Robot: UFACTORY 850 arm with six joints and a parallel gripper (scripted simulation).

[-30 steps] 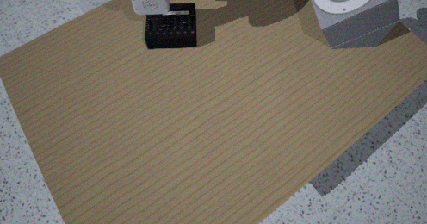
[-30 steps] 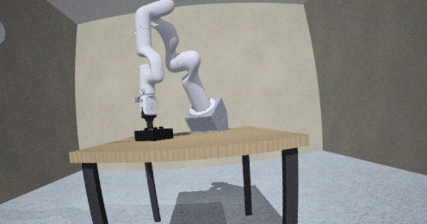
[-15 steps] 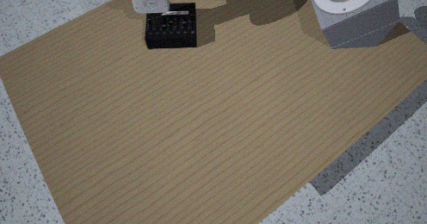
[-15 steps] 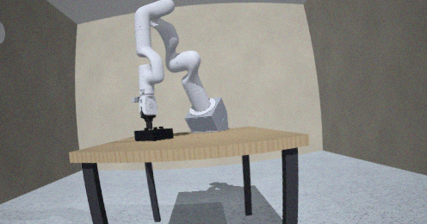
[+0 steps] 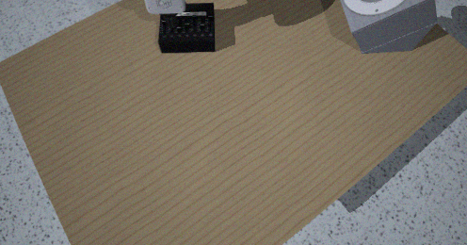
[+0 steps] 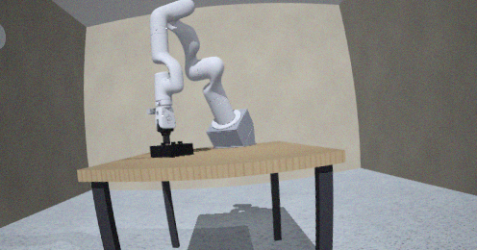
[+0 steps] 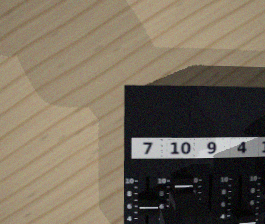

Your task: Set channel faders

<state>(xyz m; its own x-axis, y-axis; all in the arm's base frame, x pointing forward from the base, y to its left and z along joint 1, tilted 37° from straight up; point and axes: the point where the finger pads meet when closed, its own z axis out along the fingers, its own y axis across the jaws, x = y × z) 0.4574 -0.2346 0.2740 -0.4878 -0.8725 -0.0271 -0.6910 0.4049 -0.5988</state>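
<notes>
Now: the fader 2 20 mm to the right of my hand, 20 mm below it and 10 mm behind it. Round my hand: fader 1: 20 mm to the right, 20 mm below, 10 mm ahead; then fader 3: 30 mm to the left, 20 mm below, 10 mm behind; then fader 4: 30 mm to the left, 30 mm behind, 20 mm below.
</notes>
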